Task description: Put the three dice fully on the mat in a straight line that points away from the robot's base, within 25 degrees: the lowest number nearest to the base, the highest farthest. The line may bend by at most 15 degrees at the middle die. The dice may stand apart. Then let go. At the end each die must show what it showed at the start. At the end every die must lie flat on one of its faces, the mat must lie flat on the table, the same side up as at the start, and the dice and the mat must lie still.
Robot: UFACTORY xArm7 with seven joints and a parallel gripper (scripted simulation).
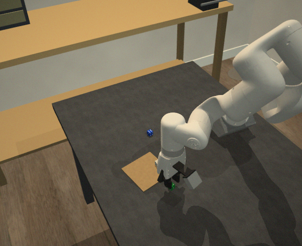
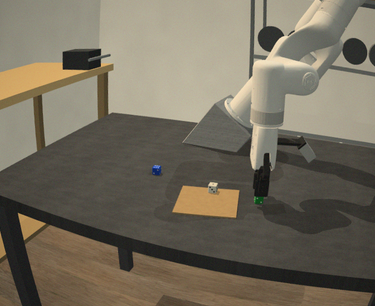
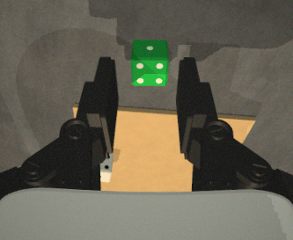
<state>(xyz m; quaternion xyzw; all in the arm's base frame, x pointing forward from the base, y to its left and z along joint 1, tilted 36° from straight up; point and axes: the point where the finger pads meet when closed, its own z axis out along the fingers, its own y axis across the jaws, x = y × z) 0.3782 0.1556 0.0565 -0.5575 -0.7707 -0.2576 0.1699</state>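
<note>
Right now the green die is 40 mm below my hand. The rest, counted from my hand: white die 120 mm to the right, 30 mm below; then tan square mat 50 mm ahead, 110 mm to the right, 40 mm below; then blue die 50 mm behind, 290 mm to the right, 40 mm below.
</note>
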